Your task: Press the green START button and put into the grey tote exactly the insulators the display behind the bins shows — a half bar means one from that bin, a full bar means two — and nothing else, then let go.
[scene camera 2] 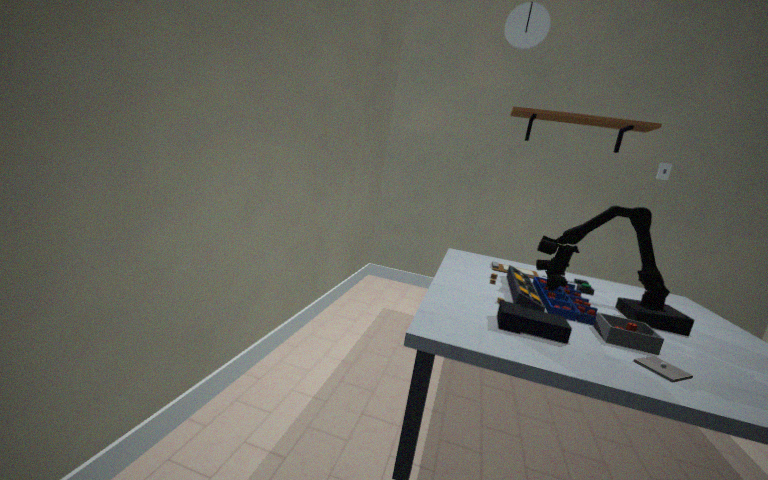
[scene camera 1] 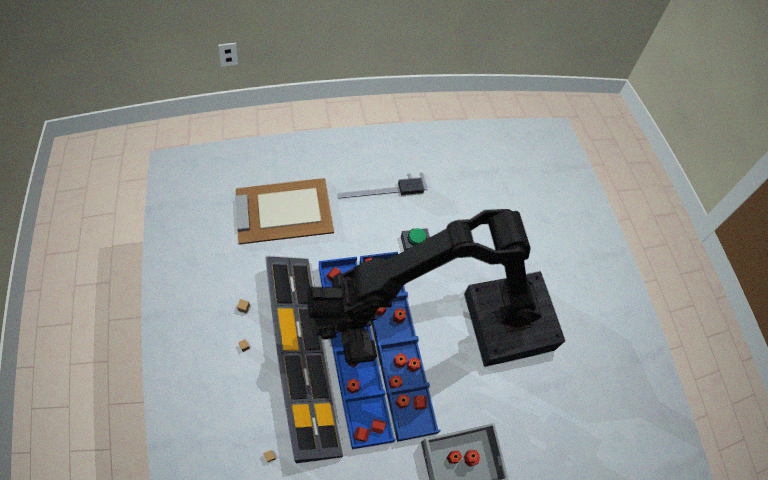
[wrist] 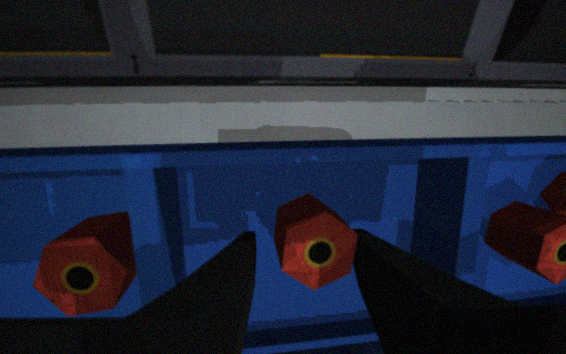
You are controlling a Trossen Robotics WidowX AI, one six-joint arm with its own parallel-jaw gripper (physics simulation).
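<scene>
The green START button [scene camera 1: 417,236] [scene camera 2: 586,286] stands beyond the blue bins [scene camera 1: 399,341]. The display [scene camera 1: 317,454] shows a full yellow bar in its second row, left panel, and half bars in both bottom panels; the arm covers part of it. The grey tote [scene camera 1: 428,452] [scene camera 2: 628,339] holds two red insulators [scene camera 1: 454,456] [scene camera 1: 472,457]. My gripper [wrist: 303,241] [scene camera 2: 557,283] is partly open, low over the bin column nearest the display. A red hexagonal insulator [wrist: 315,230] stands between the fingertips in the wrist view, close to the right one, not gripped. The arm hides it in scene camera 1.
More insulators stand to the left [wrist: 107,260] and right [wrist: 515,230] in neighbouring bins. A clipboard [scene camera 1: 288,208], a caliper [scene camera 1: 410,185] and small wooden blocks [scene camera 1: 243,306] lie around the bins. A black box [scene camera 2: 532,321] and a flat plate [scene camera 2: 651,363] lie near the tote.
</scene>
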